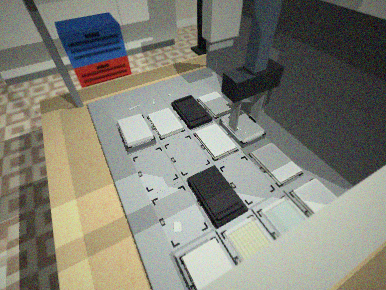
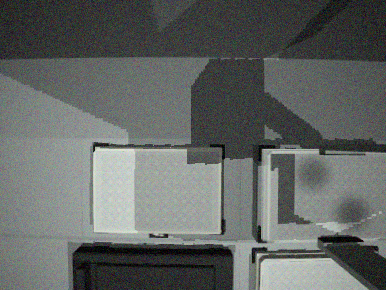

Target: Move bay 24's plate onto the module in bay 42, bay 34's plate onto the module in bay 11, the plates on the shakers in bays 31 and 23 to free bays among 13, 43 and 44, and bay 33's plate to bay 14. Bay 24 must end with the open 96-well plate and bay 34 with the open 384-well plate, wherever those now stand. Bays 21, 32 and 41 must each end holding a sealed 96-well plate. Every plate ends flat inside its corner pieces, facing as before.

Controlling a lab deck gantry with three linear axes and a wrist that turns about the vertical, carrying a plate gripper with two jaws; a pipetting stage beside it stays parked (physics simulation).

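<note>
The gripper is low at bay 42, jaws against both long edges of the module's plate; it looks shut on that plate. Pale plates stand in bay 41, bay 32, bay 21, bay 11, bay 43, bay 44 and bay 14. Bay 34 holds a greenish plate, bay 24 a yellow one. The black shakers in bay 31 and bay 23 bear no plate.
The parked pipetting stage stands behind the deck. A blue and red box stands beyond the far edge. A pale wall crosses the near right and partly hides the nearest bays. Empty corner pieces mark bays 12, 13, 22 and 33.
</note>
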